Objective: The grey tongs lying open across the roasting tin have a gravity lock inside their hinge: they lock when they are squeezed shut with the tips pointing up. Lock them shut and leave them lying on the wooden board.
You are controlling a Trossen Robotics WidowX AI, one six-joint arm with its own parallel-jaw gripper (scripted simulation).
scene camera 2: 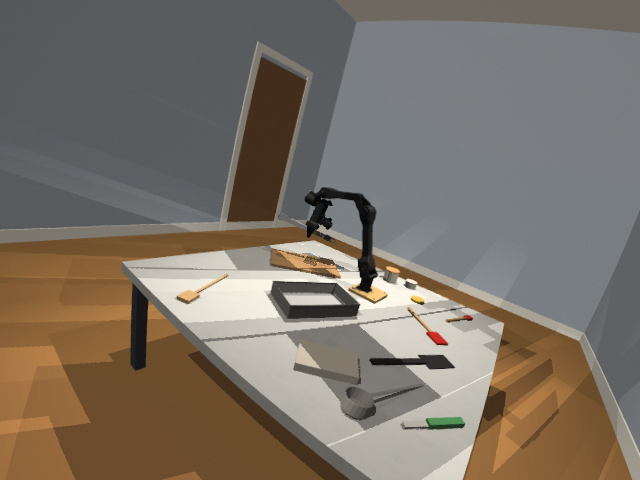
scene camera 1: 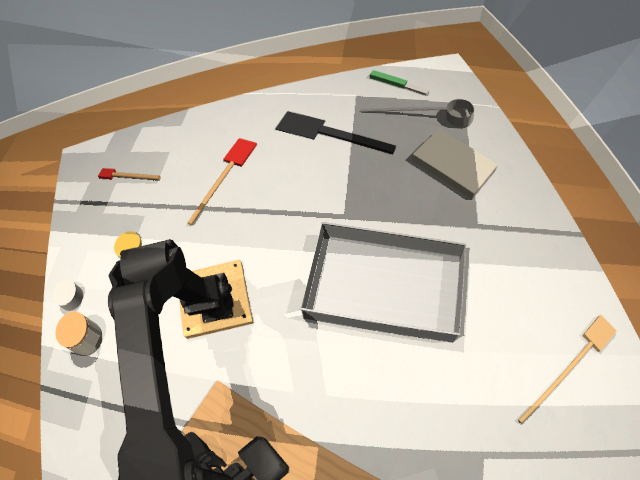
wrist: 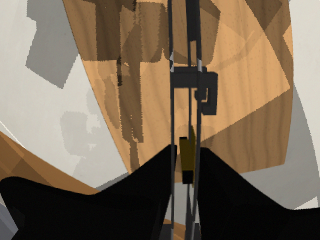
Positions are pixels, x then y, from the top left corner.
Scene:
A beige block (scene camera 2: 315,359) is 91 cm from the lens. A black spatula (scene camera 2: 432,361): 117 cm from the lens. The marked spots on the beige block and the black spatula are 44 cm apart.

